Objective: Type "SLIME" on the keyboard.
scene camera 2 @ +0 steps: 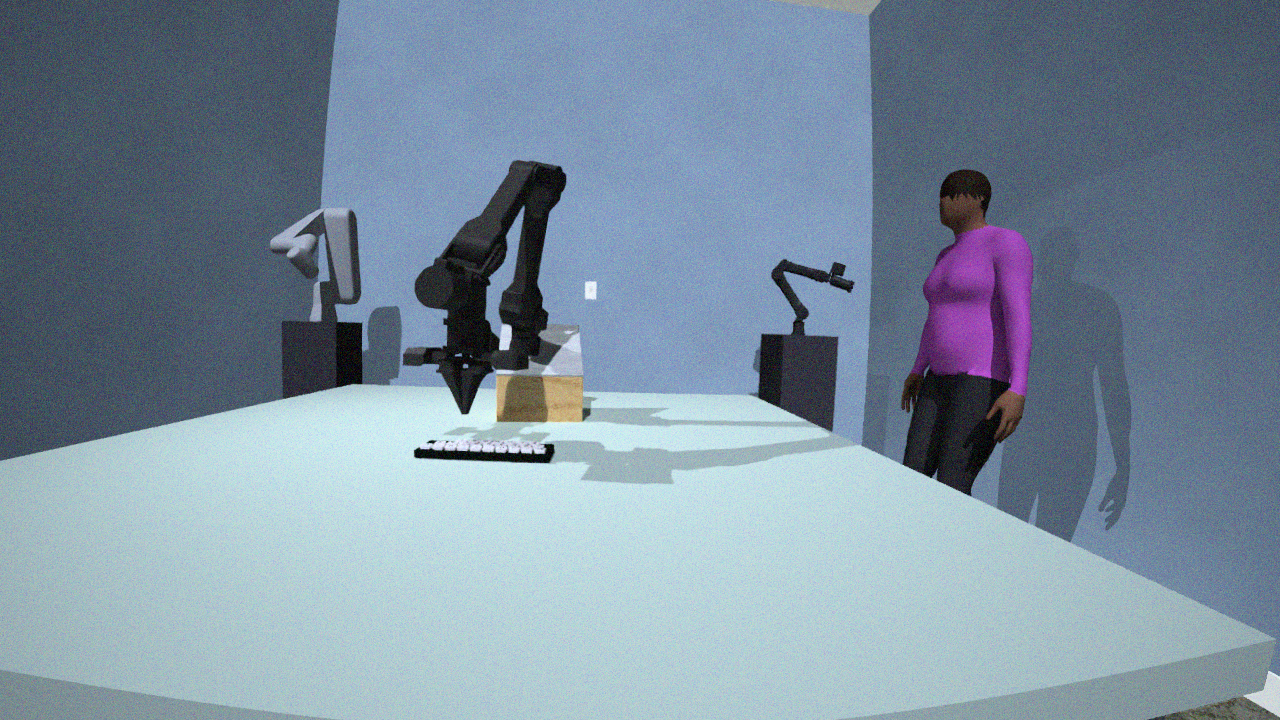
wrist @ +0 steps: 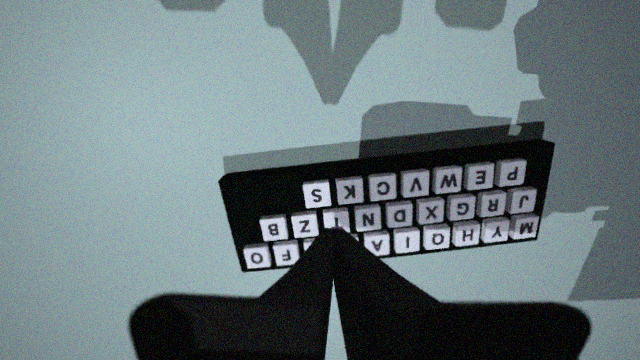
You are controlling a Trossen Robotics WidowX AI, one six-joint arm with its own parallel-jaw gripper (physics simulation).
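Places are measured from the arm's base along level axes (x ahead, y up, z right), in metres.
Pixels of known places: gripper, fingertip midpoint: (scene camera 2: 465,414) (wrist: 332,238); arm's base, link origin: (scene camera 2: 524,345).
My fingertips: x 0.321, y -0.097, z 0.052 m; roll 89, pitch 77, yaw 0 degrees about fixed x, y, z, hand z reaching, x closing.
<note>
For each thing: its top centre in the pictures, then the offset to it from my fingertips. Level surfaces: height alone.
- black keyboard, top centre: (wrist: 392,217) (scene camera 2: 485,444) dx +0.018, dy -0.042, dz -0.036 m
- S key, top centre: (wrist: 317,195) dx -0.004, dy -0.042, dz +0.006 m
- I key, top centre: (wrist: 408,242) dx +0.037, dy -0.042, dz -0.044 m
- M key, top centre: (wrist: 526,228) dx +0.041, dy -0.042, dz -0.120 m
- E key, top centre: (wrist: 481,177) dx +0.002, dy -0.042, dz -0.089 m
- T key, top centre: (wrist: 336,223) dx +0.016, dy -0.042, dz -0.002 m
- pale table, surface height: dy -0.059 m
A black keyboard (scene camera 2: 484,454) (wrist: 270,197) with white letter keys lies on the table, its letters upside down in the wrist view. The S key (wrist: 316,195) is at the left end of the far row. The I key (wrist: 407,242), the M key (wrist: 526,227) and the E key (wrist: 480,176) show to the right. The L key is hidden behind the fingers. My gripper (scene camera 2: 464,412) (wrist: 332,238) is shut and empty, pointing down. It hangs above the table with a gap over the keyboard; in the wrist view its tips overlap the lower part of the T key (wrist: 335,219).
A wooden block (scene camera 2: 539,399) with a grey-white upper part stands behind the keyboard, near the arm's base. The pale table (scene camera 2: 626,573) carries shadows of the arm. Two other arms (scene camera 2: 341,255) (scene camera 2: 789,291) stand on dark pedestals behind. A person (scene camera 2: 975,304) in purple stands right of the table.
</note>
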